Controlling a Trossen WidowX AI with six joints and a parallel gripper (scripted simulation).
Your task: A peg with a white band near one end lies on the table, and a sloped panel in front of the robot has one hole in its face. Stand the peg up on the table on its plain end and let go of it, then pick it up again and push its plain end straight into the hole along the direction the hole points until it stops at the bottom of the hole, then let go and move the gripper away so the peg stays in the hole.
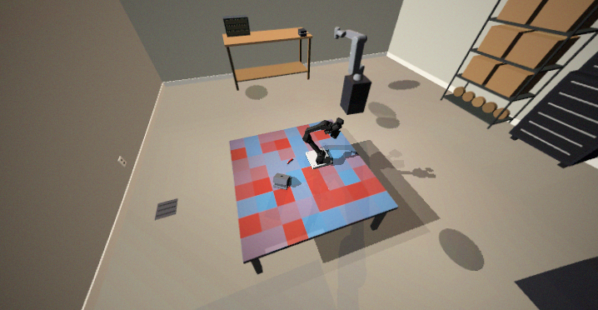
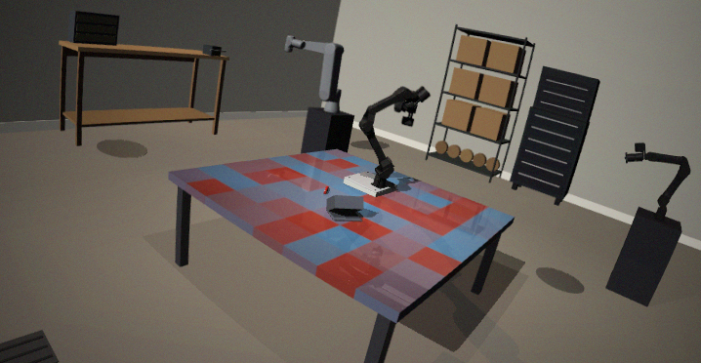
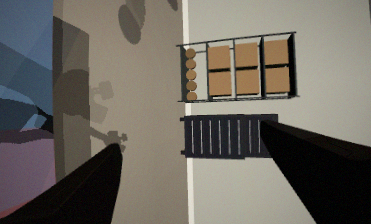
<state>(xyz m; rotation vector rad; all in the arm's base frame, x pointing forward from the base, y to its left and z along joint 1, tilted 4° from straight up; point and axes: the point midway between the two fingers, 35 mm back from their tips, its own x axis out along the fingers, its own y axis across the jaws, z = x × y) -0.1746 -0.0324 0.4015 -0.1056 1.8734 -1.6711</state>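
My gripper tip is 49 cm short of the red peg, 7 cm to the left of it and 42 cm above it. Round my gripper tip: grey sloped panel 60 cm ahead, 16 cm to the left, 38 cm below.
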